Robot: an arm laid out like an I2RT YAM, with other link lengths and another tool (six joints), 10 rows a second.
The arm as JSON. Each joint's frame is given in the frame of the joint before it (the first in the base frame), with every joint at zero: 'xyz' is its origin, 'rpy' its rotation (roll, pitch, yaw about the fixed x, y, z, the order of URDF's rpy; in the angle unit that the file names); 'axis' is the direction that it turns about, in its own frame. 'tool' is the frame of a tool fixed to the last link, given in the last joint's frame.
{
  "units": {
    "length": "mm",
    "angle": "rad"
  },
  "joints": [
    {
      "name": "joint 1",
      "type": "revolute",
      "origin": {
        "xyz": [
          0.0,
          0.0,
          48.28
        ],
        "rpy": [
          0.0,
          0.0,
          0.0
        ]
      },
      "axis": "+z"
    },
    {
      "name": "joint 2",
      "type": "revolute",
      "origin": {
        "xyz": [
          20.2,
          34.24,
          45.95
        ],
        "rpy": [
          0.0,
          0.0,
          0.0
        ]
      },
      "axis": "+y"
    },
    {
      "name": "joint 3",
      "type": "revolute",
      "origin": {
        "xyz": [
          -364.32,
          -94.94,
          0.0
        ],
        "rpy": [
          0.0,
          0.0,
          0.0
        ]
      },
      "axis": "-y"
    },
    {
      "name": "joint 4",
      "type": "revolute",
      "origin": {
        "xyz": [
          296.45,
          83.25,
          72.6
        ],
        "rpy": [
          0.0,
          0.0,
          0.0
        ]
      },
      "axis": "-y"
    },
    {
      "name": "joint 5",
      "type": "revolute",
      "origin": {
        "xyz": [
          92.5,
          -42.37,
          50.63
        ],
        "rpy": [
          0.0,
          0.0,
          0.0
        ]
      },
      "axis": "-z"
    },
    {
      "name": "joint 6",
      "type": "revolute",
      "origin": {
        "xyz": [
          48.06,
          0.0,
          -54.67
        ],
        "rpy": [
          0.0,
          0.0,
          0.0
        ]
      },
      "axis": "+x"
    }
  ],
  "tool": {
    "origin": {
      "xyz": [
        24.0,
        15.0,
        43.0
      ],
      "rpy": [
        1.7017,
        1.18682,
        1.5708
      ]
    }
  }
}
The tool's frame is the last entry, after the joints.
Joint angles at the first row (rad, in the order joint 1, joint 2, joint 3, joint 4, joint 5, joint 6):
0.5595, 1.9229, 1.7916, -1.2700, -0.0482, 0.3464
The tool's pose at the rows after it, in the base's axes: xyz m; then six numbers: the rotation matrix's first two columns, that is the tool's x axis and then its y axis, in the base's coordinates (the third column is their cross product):
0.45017, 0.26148, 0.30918, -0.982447, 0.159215, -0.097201, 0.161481, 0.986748, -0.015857
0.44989, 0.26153, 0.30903, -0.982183, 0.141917, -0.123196, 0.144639, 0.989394, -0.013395
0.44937, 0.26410, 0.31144, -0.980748, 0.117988, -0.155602, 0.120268, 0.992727, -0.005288
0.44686, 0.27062, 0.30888, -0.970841, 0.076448, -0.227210, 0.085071, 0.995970, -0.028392
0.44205, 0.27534, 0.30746, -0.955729, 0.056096, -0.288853, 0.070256, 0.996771, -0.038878
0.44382, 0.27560, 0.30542, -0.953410, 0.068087, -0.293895, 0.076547, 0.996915, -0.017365
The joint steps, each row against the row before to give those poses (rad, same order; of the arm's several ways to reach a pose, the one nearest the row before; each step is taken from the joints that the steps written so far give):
0.0015, 0.0159, 0.0107, -0.0154, 0.0259, -0.0126
0.0004, -0.0111, -0.0209, 0.0308, 0.0124, -0.0193
0.0042, -0.0113, -0.0151, 0.0340, 0.0107, -0.0231
0.0184, -0.0176, -0.0435, 0.0693, 0.0582, -0.0317
0.0181, -0.0250, -0.0513, 0.0708, 0.0466, -0.0116
-0.0025, -0.0026, -0.0150, 0.0291, -0.0120, 0.0075

